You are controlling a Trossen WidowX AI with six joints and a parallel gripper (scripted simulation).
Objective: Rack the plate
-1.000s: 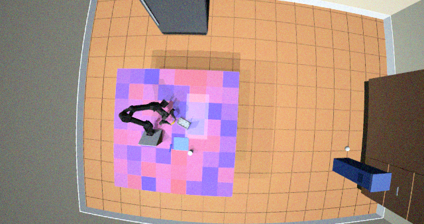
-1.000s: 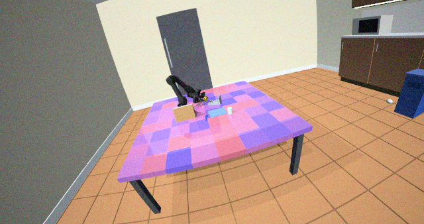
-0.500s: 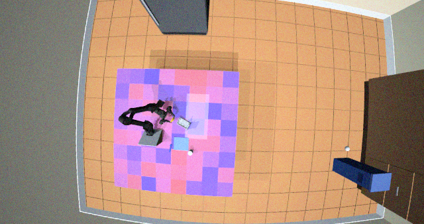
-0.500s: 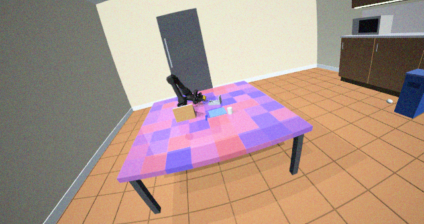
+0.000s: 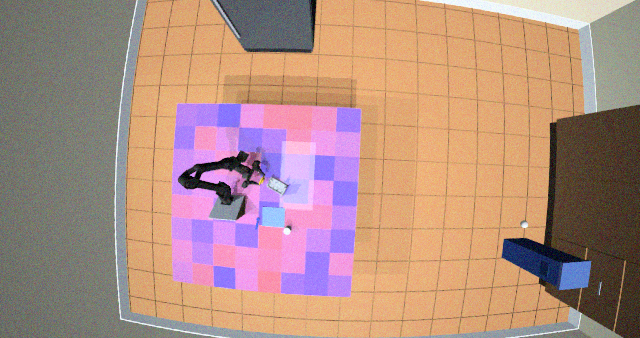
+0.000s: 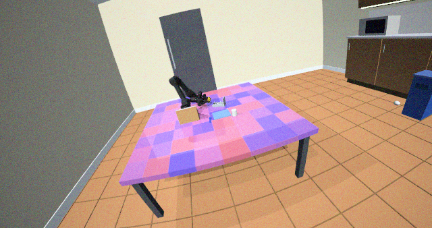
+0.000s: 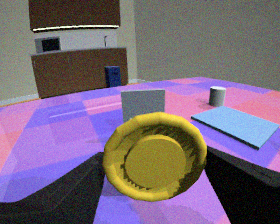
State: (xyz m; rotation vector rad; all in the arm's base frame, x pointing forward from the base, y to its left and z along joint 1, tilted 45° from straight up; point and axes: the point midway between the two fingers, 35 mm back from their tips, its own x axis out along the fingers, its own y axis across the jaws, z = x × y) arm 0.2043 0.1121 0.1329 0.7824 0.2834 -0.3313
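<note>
My gripper tip is 8 cm short of the grey dish rack, 4 cm above it and 3 cm to the left of it. From my gripper tip the other things lie so: small white cup: 31 cm to the right, 17 cm ahead, 4 cm below; plate: 1 cm behind.
</note>
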